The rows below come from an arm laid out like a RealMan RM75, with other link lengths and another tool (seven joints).
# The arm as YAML. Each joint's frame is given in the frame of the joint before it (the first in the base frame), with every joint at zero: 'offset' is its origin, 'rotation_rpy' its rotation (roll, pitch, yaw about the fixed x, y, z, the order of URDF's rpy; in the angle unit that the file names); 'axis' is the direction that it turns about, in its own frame. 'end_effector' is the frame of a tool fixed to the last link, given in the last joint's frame.
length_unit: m
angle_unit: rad
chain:
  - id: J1
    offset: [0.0, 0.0, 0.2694]
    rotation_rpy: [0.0, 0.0, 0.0]
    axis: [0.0, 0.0, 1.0]
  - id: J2
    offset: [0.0, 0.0, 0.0]
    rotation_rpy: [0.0, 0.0, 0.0]
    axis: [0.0, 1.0, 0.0]
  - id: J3
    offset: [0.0, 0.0, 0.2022]
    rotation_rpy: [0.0, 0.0, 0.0]
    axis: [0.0, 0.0, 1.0]
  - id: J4
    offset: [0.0, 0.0, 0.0]
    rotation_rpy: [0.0, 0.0, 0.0]
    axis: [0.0, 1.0, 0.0]
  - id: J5
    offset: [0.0, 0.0, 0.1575]
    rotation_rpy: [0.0, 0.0, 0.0]
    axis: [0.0, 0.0, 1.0]
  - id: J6
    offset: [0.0, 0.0, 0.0]
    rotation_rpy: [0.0, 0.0, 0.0]
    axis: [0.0, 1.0, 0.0]
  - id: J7
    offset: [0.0, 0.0, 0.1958]
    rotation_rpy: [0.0, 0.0, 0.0]
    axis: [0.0, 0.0, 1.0]
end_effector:
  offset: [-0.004, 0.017, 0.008]
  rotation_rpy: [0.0, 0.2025, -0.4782]
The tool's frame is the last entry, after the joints.
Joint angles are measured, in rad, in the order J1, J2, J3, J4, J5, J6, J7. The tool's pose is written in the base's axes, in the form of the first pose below.
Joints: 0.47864, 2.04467, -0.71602, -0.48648, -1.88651, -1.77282, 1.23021
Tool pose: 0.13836, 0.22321, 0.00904, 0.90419, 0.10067, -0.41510, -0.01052, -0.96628, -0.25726
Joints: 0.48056, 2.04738, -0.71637, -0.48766, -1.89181, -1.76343, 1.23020
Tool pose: 0.13892, 0.22408, 0.00727, 0.90763, 0.09889, -0.40795, -0.01065, -0.96611, -0.25790
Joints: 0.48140, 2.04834, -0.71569, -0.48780, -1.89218, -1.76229, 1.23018
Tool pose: 0.13867, 0.22433, 0.00704, 0.90759, 0.09911, -0.40799, -0.01068, -0.96597, -0.25843
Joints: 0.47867, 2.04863, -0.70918, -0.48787, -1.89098, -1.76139, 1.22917
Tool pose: 0.13917, 0.22512, 0.00783, 0.90692, 0.09694, -0.41001, -0.01680, -0.96407, -0.26511
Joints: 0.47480, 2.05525, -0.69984, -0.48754, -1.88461, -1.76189, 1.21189
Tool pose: 0.13794, 0.22562, 0.00801, 0.90202, 0.10882, -0.41776, -0.01533, -0.95902, -0.28291
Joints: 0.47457, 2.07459, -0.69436, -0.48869, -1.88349, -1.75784, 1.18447
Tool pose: 0.13410, 0.22468, 0.00400, 0.89561, 0.12986, -0.42546, -0.00311, -0.95459, -0.29790
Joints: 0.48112, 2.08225, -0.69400, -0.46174, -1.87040, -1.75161, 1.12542
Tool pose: 0.13053, 0.22427, 0.00075, 0.88571, 0.16884, -0.43244, 0.02124, -0.94528, -0.32556
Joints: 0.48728, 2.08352, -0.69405, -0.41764, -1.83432, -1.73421, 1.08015
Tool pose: 0.12745, 0.22767, -0.00033, 0.87421, 0.18193, -0.45017, 0.00989, -0.93363, -0.35811
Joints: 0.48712, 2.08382, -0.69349, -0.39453, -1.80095, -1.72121, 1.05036
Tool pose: 0.12616, 0.23159, 0.00074, 0.86713, 0.19152, -0.45979, -0.00361, -0.92068, -0.39030
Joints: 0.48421, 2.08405, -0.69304, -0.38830, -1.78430, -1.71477, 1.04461
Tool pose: 0.12621, 0.23375, 0.00184, 0.86499, 0.18945, -0.46465, -0.01653, -0.91473, -0.40372
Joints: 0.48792, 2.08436, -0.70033, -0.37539, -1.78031, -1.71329, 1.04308
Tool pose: 0.12503, 0.23267, 0.00019, 0.86261, 0.18440, -0.47106, -0.01931, -0.91851, -0.39492
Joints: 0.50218, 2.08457, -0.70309, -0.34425, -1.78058, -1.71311, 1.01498
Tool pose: 0.12180, 0.23092, -0.00306, 0.85623, 0.19744, -0.47737, -0.00622, -0.92007, -0.39170
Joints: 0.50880, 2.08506, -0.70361, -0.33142, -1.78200, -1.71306, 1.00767
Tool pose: 0.12025, 0.23014, -0.00450, 0.85347, 0.19923, -0.48156, -0.00318, -0.92203, -0.38710
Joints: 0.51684, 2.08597, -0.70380, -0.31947, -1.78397, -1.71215, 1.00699
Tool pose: 0.11835, 0.22967, -0.00596, 0.85083, 0.19638, -0.48736, -0.00335, -0.92549, -0.37877
